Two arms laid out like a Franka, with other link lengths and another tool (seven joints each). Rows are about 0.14 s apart.
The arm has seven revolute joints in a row. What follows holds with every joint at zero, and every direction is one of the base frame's. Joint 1 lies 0.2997 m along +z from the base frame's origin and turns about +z. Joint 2 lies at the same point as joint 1 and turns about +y. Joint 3 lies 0.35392 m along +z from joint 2 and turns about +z. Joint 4 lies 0.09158 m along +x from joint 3 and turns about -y. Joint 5 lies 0.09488 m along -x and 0.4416 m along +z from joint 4 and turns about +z. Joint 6 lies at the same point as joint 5 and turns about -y. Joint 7 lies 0.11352 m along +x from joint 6 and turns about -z. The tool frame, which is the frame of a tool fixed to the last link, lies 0.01 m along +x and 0.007 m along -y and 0.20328 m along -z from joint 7; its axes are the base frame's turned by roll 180, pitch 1.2 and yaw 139.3 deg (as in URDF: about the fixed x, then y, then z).
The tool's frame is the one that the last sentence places.
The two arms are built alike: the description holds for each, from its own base.
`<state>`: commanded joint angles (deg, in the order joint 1, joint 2, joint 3, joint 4, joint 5, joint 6, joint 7); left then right.
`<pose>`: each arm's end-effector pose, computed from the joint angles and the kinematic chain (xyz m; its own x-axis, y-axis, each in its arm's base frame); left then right.
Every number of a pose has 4 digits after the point.
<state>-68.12 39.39 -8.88 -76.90 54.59 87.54 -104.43 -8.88 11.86 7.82 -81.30 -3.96 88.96 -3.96</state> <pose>0.3681 -0.7109 0.2441 -0.7277 0.5490 -0.4112 0.1210 0.6928 0.7109 0.7163 -0.0411 0.4874 -0.7899 0.6131 0.0117 0.6107 0.7882 -0.0756</pose>
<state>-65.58 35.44 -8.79 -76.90 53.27 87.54 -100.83 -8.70 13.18 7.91 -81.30 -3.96 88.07 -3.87</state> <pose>0.3977 -0.6952 0.2952 -0.7464 0.5248 -0.4093 0.1243 0.7141 0.6889 0.7172 -0.0384 0.4694 -0.7904 0.6110 0.0443 0.6055 0.7901 -0.0957</pose>
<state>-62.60 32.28 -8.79 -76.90 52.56 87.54 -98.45 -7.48 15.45 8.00 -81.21 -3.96 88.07 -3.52</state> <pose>0.4311 -0.6730 0.3369 -0.7648 0.4905 -0.4178 0.1066 0.7359 0.6687 0.7242 -0.0230 0.4418 -0.7982 0.5974 0.0771 0.5883 0.8006 -0.1139</pose>
